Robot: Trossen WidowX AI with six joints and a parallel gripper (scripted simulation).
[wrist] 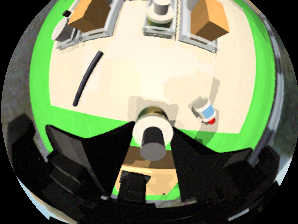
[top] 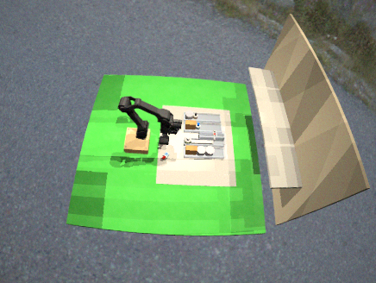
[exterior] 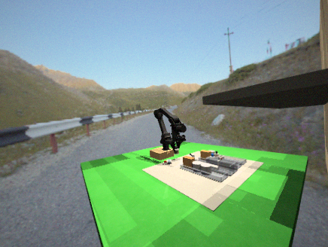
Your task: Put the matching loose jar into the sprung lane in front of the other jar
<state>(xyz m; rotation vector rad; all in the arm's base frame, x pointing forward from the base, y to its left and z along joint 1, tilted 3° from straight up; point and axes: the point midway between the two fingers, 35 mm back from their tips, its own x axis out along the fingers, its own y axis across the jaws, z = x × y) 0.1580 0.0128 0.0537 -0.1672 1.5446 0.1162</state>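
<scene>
My gripper tip is 300 mm short of the grey lane rack, 100 mm to the right of it and 60 mm above it. Also, from my gripper tip: thin black rod 10 mm ahead, 160 mm to the left, 70 mm below; then tan wall panel 770 mm ahead, 160 mm to the left, 320 mm above.
</scene>
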